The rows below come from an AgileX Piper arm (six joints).
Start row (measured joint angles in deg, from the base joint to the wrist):
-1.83, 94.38, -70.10, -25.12, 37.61, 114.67
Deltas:
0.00, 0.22, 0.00, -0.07, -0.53, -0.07
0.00, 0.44, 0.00, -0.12, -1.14, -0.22
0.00, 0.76, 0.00, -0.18, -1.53, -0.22
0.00, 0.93, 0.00, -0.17, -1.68, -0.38
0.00, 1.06, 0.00, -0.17, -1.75, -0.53
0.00, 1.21, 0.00, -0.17, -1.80, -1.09
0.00, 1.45, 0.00, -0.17, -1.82, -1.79
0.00, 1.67, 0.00, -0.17, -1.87, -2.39
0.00, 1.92, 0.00, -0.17, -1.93, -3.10
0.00, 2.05, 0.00, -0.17, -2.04, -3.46
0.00, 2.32, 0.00, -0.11, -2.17, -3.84
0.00, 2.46, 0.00, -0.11, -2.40, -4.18
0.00, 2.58, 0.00, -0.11, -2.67, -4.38
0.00, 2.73, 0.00, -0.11, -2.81, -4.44
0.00, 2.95, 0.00, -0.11, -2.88, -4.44
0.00, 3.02, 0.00, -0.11, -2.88, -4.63
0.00, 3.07, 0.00, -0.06, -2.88, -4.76
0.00, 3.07, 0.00, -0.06, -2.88, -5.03
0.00, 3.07, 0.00, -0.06, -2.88, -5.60
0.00, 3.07, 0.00, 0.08, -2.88, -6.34
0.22, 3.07, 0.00, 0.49, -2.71, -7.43
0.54, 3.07, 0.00, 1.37, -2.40, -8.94
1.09, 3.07, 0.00, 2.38, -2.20, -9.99
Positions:
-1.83, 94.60, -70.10, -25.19, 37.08, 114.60
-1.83, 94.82, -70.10, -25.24, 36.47, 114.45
-1.83, 95.14, -70.10, -25.30, 36.08, 114.45
-1.83, 95.31, -70.10, -25.29, 35.93, 114.29
-1.83, 95.44, -70.10, -25.29, 35.86, 114.14
-1.83, 95.59, -70.10, -25.29, 35.81, 113.58
-1.83, 95.83, -70.10, -25.29, 35.79, 112.88
-1.83, 96.05, -70.10, -25.29, 35.74, 112.28
-1.83, 96.30, -70.10, -25.29, 35.68, 111.57
-1.83, 96.43, -70.10, -25.29, 35.57, 111.21
-1.83, 96.70, -70.10, -25.23, 35.44, 110.83
-1.83, 96.84, -70.10, -25.23, 35.21, 110.49
-1.83, 96.96, -70.10, -25.23, 34.94, 110.29
-1.83, 97.11, -70.10, -25.23, 34.80, 110.23
-1.83, 97.33, -70.10, -25.23, 34.73, 110.23
-1.83, 97.40, -70.10, -25.23, 34.73, 110.04
-1.83, 97.45, -70.10, -25.18, 34.73, 109.91
-1.83, 97.45, -70.10, -25.18, 34.73, 109.64
-1.83, 97.45, -70.10, -25.18, 34.73, 109.07
-1.83, 97.45, -70.10, -25.04, 34.73, 108.33
-1.61, 97.45, -70.10, -24.63, 34.90, 107.24
-1.29, 97.45, -70.10, -23.75, 35.21, 105.73
-0.74, 97.45, -70.10, -22.74, 35.41, 104.68

